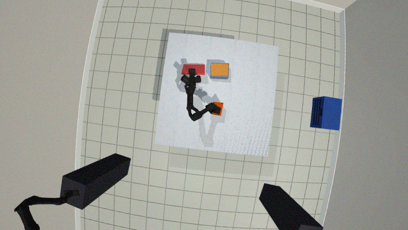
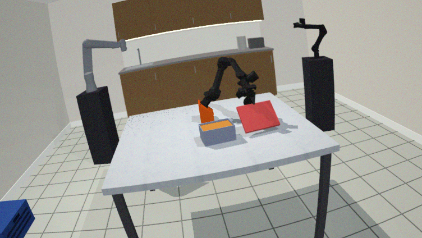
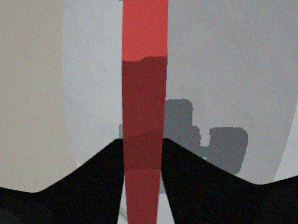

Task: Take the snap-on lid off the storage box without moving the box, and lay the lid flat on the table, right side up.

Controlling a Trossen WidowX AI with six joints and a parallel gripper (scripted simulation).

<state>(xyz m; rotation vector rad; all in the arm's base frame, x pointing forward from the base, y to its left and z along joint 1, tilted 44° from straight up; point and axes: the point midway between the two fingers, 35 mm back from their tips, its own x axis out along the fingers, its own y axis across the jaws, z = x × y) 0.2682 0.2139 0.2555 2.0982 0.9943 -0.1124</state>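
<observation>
Now: gripper tip 60 mm short of the red lid, 20 mm to the right of it and 50 mm above it. Also, from my gripper tip: grey storage box 130 mm ahead, 250 mm to the right, 100 mm below.
</observation>
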